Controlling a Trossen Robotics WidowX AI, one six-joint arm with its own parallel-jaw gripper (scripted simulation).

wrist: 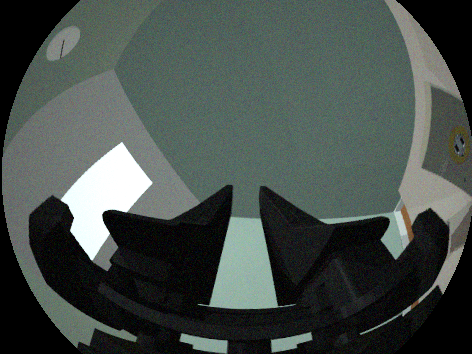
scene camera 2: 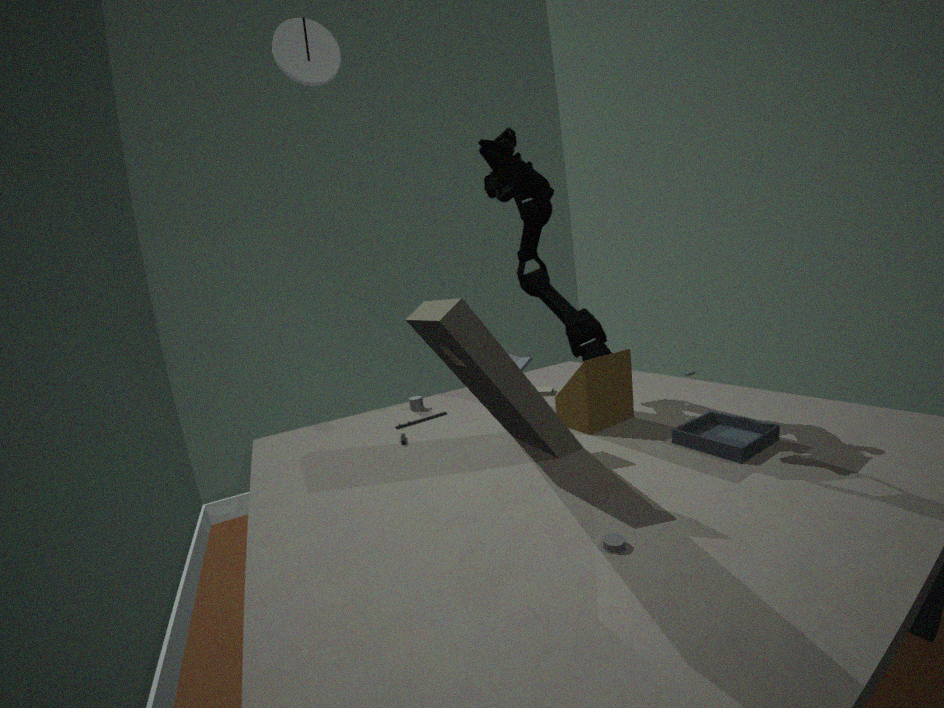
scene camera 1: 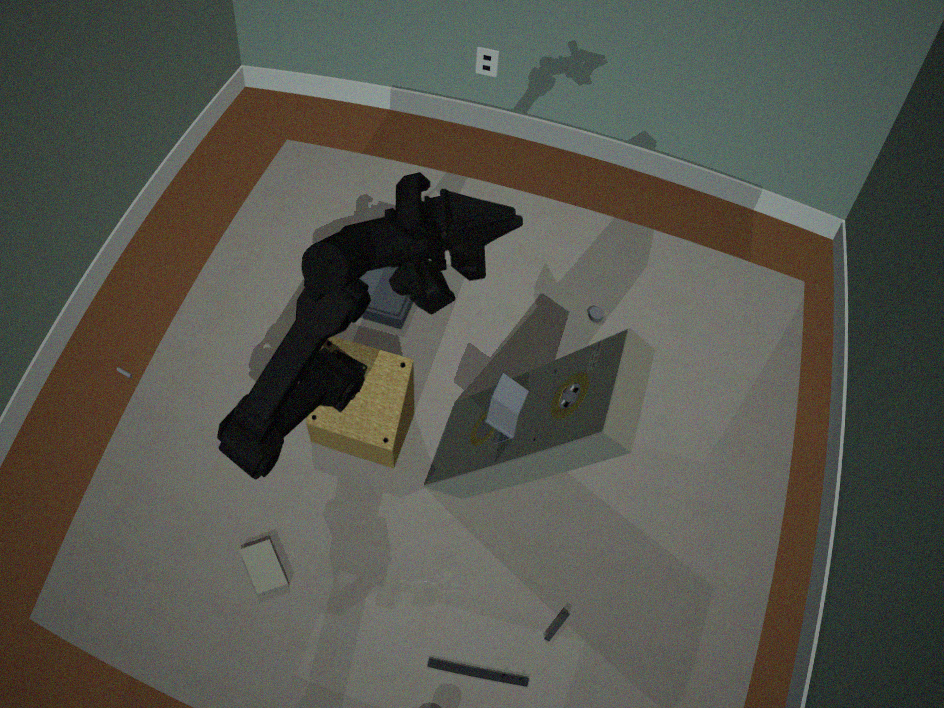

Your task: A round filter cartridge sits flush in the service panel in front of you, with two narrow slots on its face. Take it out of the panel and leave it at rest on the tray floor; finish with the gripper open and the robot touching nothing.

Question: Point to a blue-grey tray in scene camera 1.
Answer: At 387, 307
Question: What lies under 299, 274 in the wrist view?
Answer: My gripper.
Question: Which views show my gripper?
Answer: The wrist view, scene camera 2 and scene camera 1: all of them.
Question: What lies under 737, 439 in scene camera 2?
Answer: A blue-grey tray.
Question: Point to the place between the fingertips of my gripper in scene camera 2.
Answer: At 479, 144
